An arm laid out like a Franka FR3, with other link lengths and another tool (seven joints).
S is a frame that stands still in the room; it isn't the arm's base.
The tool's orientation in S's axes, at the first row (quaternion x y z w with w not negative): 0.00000, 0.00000, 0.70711, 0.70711
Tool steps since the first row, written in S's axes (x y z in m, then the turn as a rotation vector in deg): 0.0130, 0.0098, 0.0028, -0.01, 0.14, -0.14; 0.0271, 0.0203, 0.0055, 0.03, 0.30, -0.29; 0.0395, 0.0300, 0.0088, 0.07, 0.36, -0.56; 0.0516, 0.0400, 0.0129, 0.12, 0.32, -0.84; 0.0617, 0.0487, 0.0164, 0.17, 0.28, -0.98; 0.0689, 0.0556, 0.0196, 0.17, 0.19, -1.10; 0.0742, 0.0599, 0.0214, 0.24, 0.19, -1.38
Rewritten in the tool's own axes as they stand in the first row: 0.0098, -0.0130, 0.0028, 0.14, 0.01, -0.14; 0.0203, -0.0271, 0.0055, 0.30, -0.03, -0.29; 0.0300, -0.0395, 0.0088, 0.36, -0.07, -0.56; 0.0400, -0.0516, 0.0129, 0.32, -0.12, -0.84; 0.0487, -0.0617, 0.0164, 0.28, -0.17, -0.98; 0.0556, -0.0689, 0.0196, 0.19, -0.17, -1.10; 0.0599, -0.0742, 0.0214, 0.19, -0.24, -1.38
